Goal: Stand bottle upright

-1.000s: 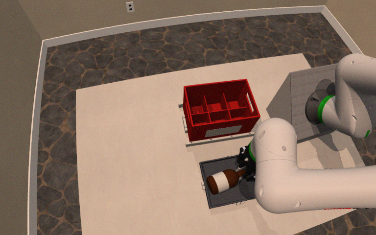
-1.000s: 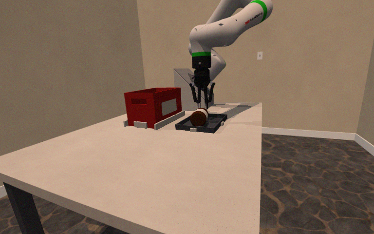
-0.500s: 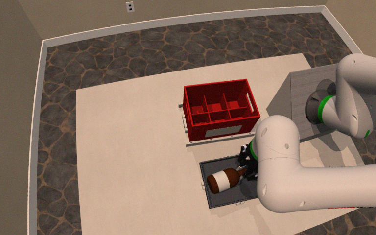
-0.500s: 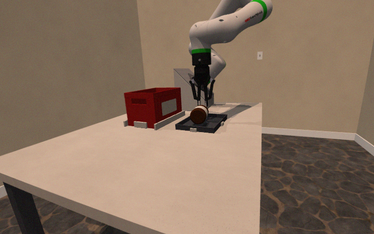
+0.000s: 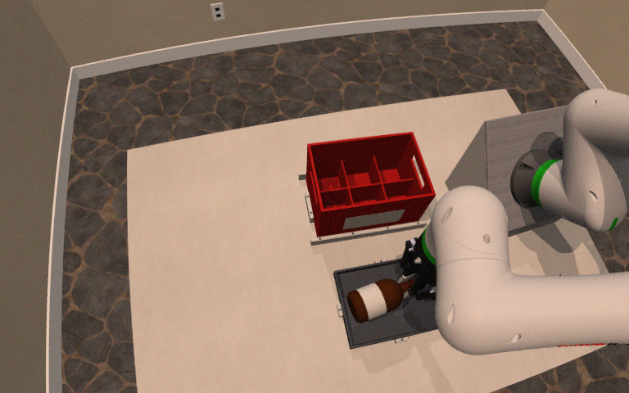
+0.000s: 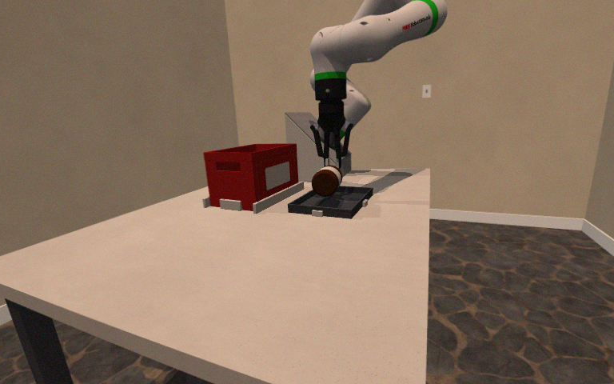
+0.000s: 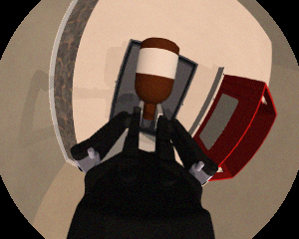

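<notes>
Right now my hand is 60 mm short of the brown bottle and 20 mm above it. The rest, counted from my hand: red crate (270 mm to the right, 20 mm below, 10 mm behind); then dark grey tray (90 mm below, 20 mm ahead).
</notes>
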